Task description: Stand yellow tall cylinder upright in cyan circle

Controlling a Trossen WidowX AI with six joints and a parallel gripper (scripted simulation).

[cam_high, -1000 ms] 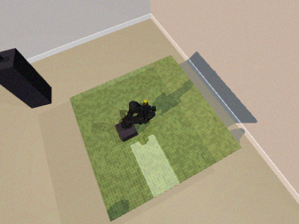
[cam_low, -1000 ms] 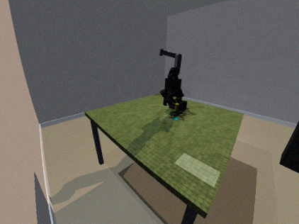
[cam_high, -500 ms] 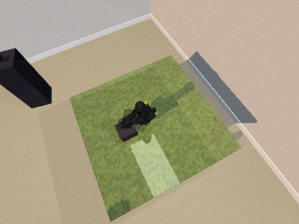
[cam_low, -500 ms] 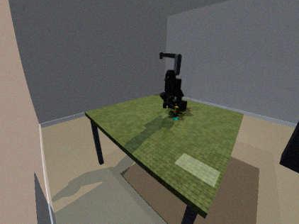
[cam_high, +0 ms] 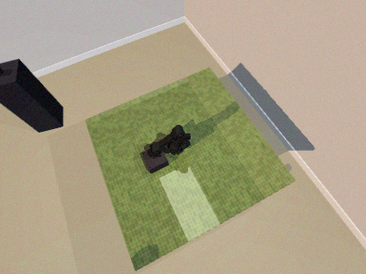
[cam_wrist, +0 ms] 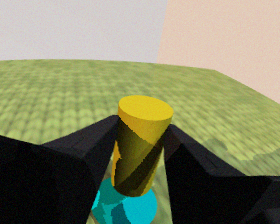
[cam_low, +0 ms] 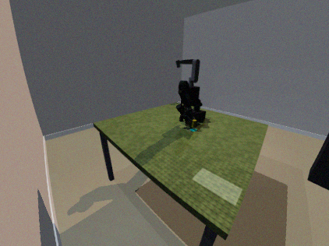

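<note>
The cyan circle lies 80 mm below my gripper tip. Also, from my gripper tip: yellow tall cylinder: 20 mm below.
</note>
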